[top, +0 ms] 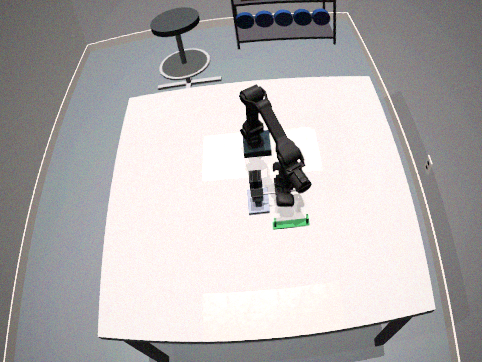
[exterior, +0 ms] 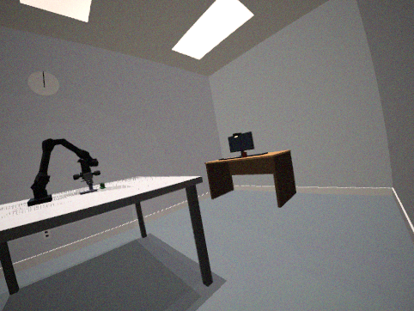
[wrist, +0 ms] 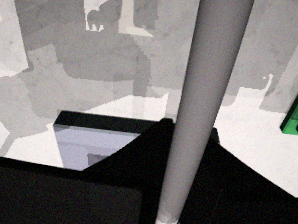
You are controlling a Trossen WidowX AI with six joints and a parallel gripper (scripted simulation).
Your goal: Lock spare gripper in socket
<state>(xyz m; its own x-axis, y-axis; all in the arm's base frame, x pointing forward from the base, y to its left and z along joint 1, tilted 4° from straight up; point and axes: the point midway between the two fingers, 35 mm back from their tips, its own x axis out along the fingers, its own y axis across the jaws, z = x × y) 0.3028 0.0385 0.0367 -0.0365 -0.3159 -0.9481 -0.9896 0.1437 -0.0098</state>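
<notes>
My gripper tip is now 70 mm to the left of the mount and 20 mm past it. Also, from my gripper tip: spare gripper: 80 mm to the right, 80 mm above, 20 mm behind; then green cradle: 100 mm ahead, 30 mm to the left, 20 mm below.
</notes>
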